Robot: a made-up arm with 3 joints. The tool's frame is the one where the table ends. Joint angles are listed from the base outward.
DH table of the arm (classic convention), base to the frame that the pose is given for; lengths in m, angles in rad. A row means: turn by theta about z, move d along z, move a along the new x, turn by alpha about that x. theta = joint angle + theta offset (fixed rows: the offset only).
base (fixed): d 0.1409, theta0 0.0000, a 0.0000, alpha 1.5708
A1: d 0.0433, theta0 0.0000, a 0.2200, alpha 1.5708
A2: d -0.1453, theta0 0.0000, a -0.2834, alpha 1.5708
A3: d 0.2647, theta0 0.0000, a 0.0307, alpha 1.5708
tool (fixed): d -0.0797, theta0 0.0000, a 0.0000, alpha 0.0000
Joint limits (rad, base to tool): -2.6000..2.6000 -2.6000..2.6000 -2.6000..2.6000
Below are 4 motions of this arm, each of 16 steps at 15 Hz.
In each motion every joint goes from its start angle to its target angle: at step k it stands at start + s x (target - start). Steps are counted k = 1, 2, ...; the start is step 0. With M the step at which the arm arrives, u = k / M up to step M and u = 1 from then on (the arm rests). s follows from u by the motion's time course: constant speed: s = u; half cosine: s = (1 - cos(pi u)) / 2; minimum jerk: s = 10 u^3 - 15 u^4 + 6 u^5.
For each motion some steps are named. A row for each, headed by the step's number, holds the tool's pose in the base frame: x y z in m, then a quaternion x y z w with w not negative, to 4 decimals.
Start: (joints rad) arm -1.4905 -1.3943 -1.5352
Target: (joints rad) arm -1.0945 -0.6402 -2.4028
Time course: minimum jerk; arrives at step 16
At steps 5, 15, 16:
5: 0.1688 -0.1599 0.2636 0.5885 -0.1097 0.0091 0.8010
15: 0.1356 0.0177 0.3688 0.3105 -0.5764 -0.0557 0.7539
16: 0.1354 0.0182 0.3689 0.3097 -0.5776 -0.0557 0.7533

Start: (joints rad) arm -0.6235 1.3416 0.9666
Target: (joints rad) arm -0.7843 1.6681 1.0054
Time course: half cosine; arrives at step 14
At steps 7, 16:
7: 0.4013 0.3063 -0.1005 0.0961 0.5460 -0.6766 0.4846
16: 0.4194 0.2637 -0.1692 0.0817 0.5241 -0.7361 0.4204

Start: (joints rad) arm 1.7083 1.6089 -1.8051
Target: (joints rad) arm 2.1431 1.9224 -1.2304
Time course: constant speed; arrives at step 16
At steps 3, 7, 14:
3: -0.2908 0.1383 0.5921 -0.0342 0.6620 0.7397 0.1155
7: -0.3315 0.1106 0.5733 -0.1315 0.6348 0.7549 0.0994
14: -0.3974 0.0641 0.5278 -0.3098 0.5839 0.7468 0.0732

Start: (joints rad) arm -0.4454 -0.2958 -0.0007
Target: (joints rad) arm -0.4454 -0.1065 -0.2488
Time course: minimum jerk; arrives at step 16
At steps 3, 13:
3: -0.0584 0.1395 0.2419 0.0324 0.2124 0.1391 0.9667
13: -0.0073 0.1925 0.2275 0.0194 0.1040 0.0545 0.9929

